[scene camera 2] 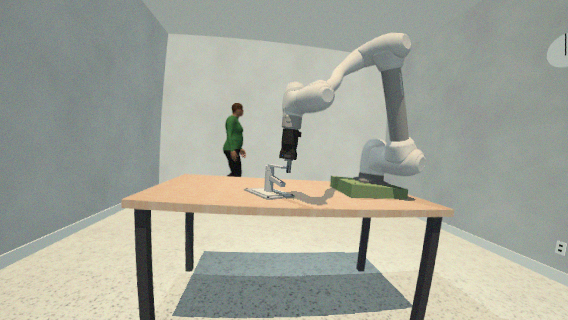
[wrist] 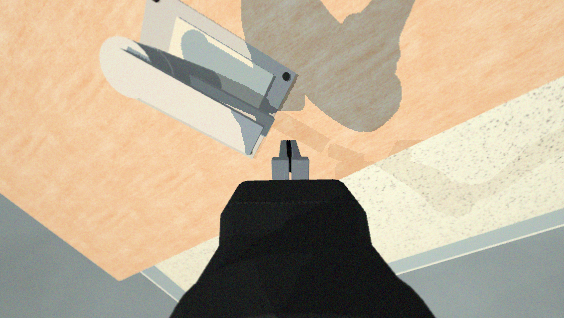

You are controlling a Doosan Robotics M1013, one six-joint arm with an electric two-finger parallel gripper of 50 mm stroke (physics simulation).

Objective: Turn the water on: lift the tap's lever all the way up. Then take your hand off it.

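Frame: origin at the arm's base, x ahead, y left, z up, level; metres.
Seen in the pictures: gripper, fingertip midpoint: (scene camera 2: 288, 172) (wrist: 288, 150); arm's base at its link origin: (scene camera 2: 370, 182).
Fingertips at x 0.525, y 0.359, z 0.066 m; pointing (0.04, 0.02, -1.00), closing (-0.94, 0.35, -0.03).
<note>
Offsets run from my fingertips to a thing's top centre. "spot": to the spot under its first point. Level surfaces: height alone.
The small grey tap @[spot: dy -0.097, dx +0.101, dz -0.053 m] (scene camera 2: 268, 179) stands on its base plate (scene camera 2: 256, 192) (wrist: 159, 21). Its lever @[dy -0.072, dx +0.060, dz +0.025 m] (scene camera 2: 276, 166) (wrist: 185, 107) reaches out from the top of the post, close to level in the scene view, sloping slightly down towards its free end. The spout @[dy -0.065, dx +0.054, dz -0.032 m] (scene camera 2: 277, 182) slants out below it. My gripper (scene camera 2: 289, 172) (wrist: 288, 150) is shut and empty, pointing down. Its fingers are at the lever's free end in the scene view, with the tips slightly below the lever's height. In the wrist view a small gap shows between the fingertips and the lever's end.
The wooden table @[dz -0.131 m] (scene camera 2: 165, 192) (wrist: 75, 170) carries the tap and a green block (scene camera 2: 370, 189) under the arm's base, to the right. The table's edge runs behind the gripper in the wrist view. A person in green (scene camera 2: 233, 135) stands behind the table.
</note>
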